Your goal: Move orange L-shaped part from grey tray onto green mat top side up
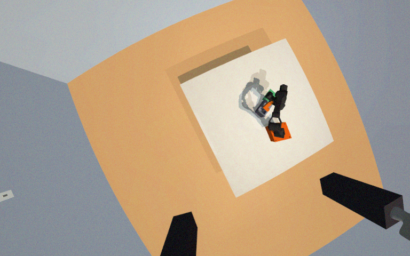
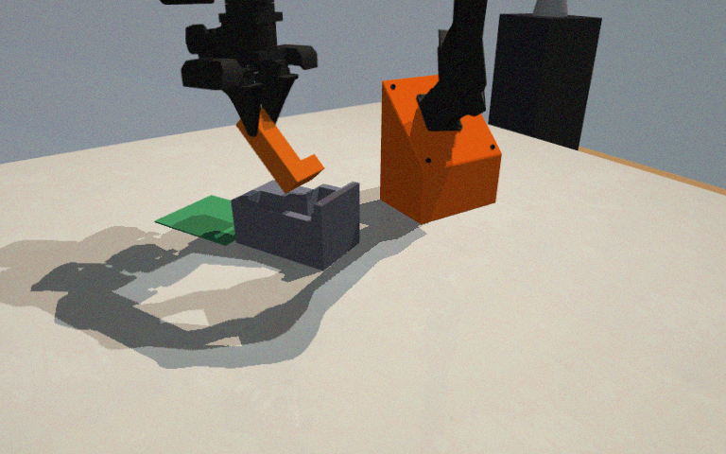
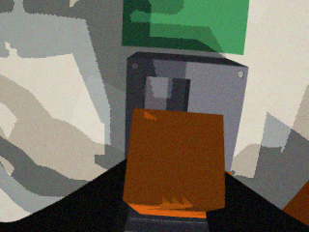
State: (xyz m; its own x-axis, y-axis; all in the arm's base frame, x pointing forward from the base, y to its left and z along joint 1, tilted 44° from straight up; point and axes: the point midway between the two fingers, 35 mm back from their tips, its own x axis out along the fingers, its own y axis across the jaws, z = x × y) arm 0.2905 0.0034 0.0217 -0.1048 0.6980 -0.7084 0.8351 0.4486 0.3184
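My gripper tip is now 17 cm above the green mat, 10 cm to the left of it and 5 cm short of it. The rest, counted from my gripper tip: orange L-shaped part (3 cm below, 3 cm behind, 2 cm to the left).
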